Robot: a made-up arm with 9 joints. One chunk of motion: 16 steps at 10 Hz.
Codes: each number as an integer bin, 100 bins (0 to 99) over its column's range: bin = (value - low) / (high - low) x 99, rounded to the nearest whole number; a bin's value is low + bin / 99 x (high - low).
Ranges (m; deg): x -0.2..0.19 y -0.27..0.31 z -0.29..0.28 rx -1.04..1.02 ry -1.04..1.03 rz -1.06..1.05
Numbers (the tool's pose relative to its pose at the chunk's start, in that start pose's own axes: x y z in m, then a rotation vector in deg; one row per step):
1: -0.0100 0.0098 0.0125 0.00 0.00 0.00
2: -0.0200 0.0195 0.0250 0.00 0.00 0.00
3: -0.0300 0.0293 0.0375 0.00 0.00 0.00
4: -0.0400 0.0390 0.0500 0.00 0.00 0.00
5: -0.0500 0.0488 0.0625 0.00 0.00 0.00
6: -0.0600 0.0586 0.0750 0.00 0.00 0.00
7: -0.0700 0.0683 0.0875 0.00 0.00 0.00
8: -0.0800 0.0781 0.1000 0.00 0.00 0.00
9: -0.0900 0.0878 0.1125 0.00 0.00 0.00
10: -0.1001 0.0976 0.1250 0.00 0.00 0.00
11: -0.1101 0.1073 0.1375 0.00 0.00 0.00
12: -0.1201 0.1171 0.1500 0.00 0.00 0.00
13: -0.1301 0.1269 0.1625 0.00 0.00 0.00
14: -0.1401 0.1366 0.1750 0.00 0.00 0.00
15: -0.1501 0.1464 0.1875 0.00 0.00 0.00
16: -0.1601 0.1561 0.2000 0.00 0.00 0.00
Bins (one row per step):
1: 48 48 53 50 50 50
2: 46 49 55 50 50 50
3: 43 51 57 50 50 50
4: 41 53 59 50 50 50
5: 38 54 61 50 50 50
6: 36 56 63 50 50 50
7: 33 58 66 50 50 50
8: 30 59 68 50 50 50
9: 28 61 70 50 50 50
10: 25 63 72 50 50 50
11: 23 64 74 50 50 50
12: 20 66 76 50 50 50
13: 18 68 79 50 50 50
14: 15 69 81 50 50 50
15: 13 71 83 50 50 50
16: 10 73 85 50 50 50

